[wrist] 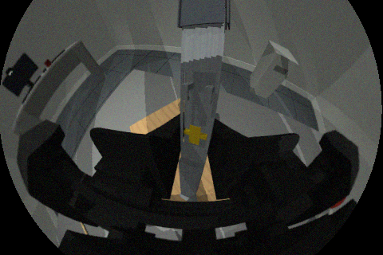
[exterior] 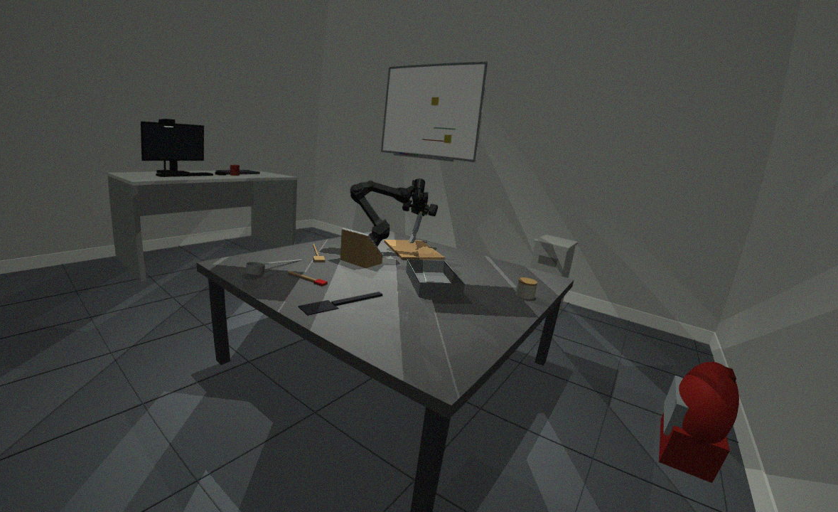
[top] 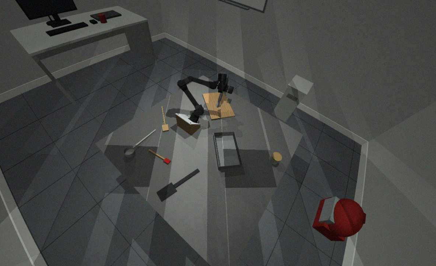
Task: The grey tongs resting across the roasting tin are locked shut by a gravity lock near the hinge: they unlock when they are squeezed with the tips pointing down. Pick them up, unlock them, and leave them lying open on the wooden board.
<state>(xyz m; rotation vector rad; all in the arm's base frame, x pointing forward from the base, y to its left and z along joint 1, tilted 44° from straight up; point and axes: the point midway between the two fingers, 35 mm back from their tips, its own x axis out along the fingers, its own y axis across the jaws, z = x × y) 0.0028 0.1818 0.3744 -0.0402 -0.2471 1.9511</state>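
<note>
The yellow lock piece is 10 mm ahead of my gripper tip, 20 mm to the right of it and 30 mm above it. Round my gripper tip: red-tipped spatula 80 mm ahead, 800 mm to the right, 190 mm below; wooden board 50 mm to the right, 190 mm below; roasting tin 400 mm ahead, 400 mm to the right, 170 mm below.
</note>
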